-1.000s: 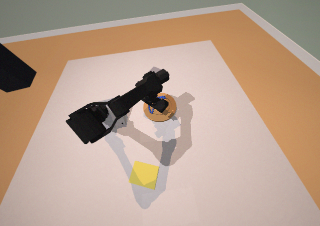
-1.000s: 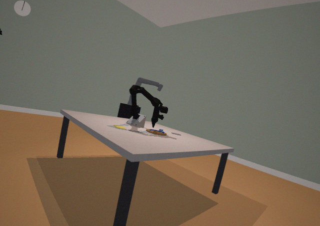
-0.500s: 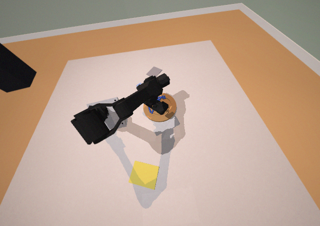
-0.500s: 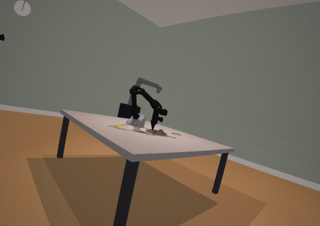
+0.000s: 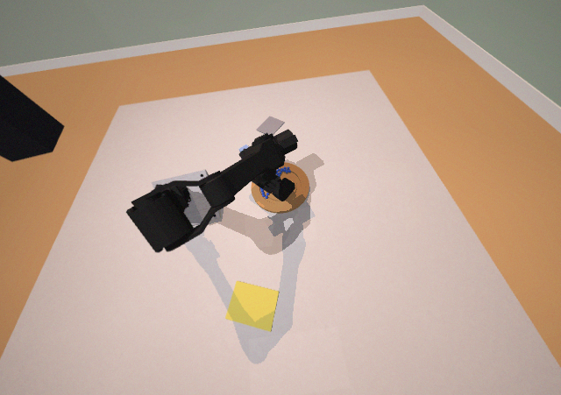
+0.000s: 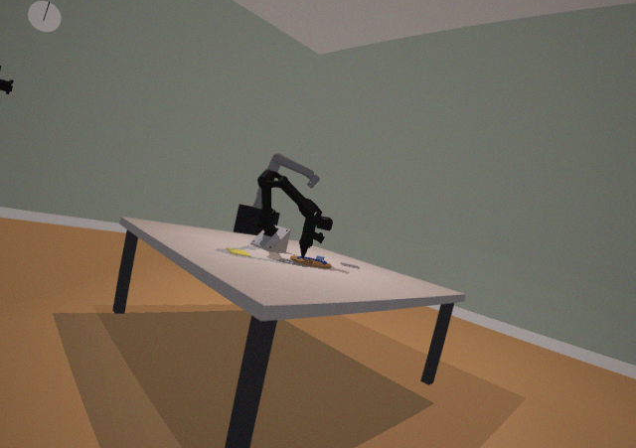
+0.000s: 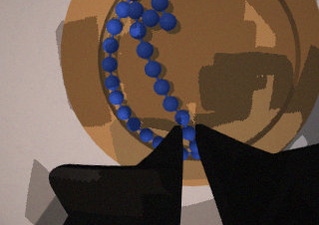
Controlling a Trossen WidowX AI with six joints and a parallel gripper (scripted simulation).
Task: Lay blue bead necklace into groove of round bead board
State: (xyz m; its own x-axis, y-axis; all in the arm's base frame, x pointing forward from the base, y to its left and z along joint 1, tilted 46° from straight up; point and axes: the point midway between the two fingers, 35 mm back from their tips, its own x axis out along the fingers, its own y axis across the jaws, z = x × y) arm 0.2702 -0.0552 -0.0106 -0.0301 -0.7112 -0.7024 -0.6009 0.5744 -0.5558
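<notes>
Right now my gripper tip is 4 cm short of the round bead board, 1 cm to the right of it and 1 cm above it. From my gripper tip the other things lie so: yellow square patch: 31 cm to the right, 12 cm behind, 1 cm below; flat grey tile: 32 cm to the left, 8 cm ahead, 1 cm below; light blue cube: 21 cm to the left, 4 cm behind, 1 cm below.
</notes>
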